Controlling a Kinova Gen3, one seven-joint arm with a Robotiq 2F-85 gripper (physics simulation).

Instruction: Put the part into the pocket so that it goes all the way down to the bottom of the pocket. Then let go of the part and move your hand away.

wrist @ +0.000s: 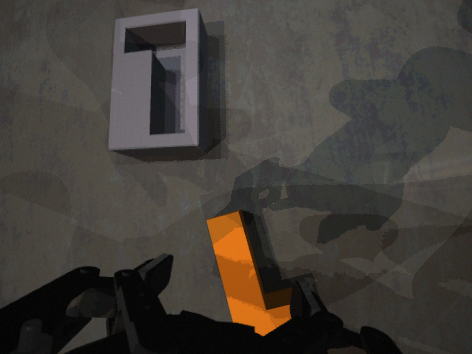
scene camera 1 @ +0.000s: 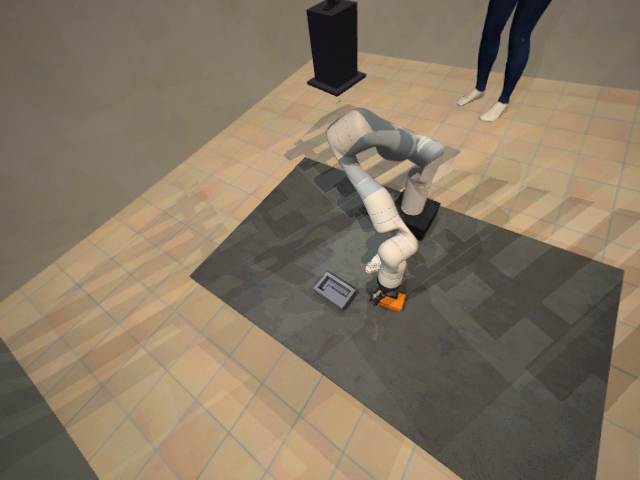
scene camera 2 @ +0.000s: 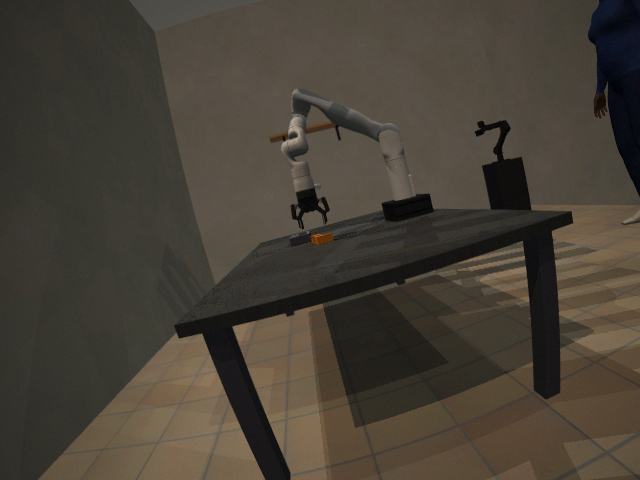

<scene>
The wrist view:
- gripper: 230, 281
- orange part: 248, 303, on the table
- grey block: 159, 97
</scene>
